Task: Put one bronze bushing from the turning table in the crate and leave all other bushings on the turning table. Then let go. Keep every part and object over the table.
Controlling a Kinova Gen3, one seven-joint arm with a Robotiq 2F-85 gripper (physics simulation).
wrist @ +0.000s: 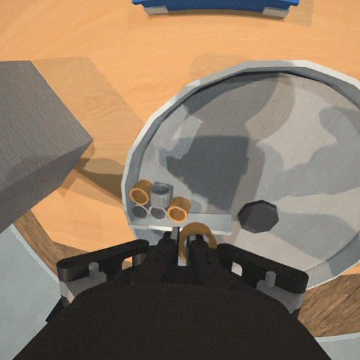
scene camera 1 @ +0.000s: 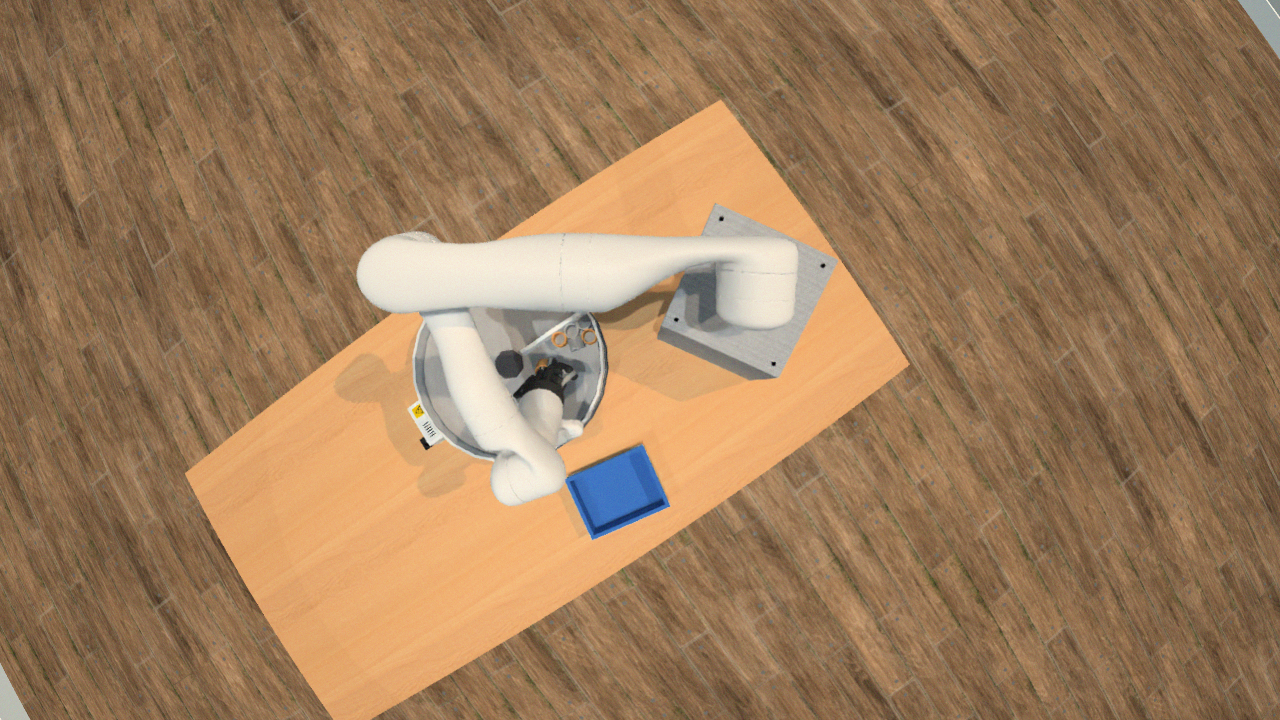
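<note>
My gripper is shut on the wall of a bronze bushing, which looks larger than the others in the wrist view and hangs above the turning table. Two more bronze bushings, one near the rim and one nearer the hub, lie in the turning table. A grey bushing is between them, with two pale grey rings beside it. The blue crate stands outside the turning table; no bushing shows inside.
A low pale divider stands in the turning table beside the bushings, near the dark hub. The grey base block carries the arm. A white label sits at the turning table's outer side.
</note>
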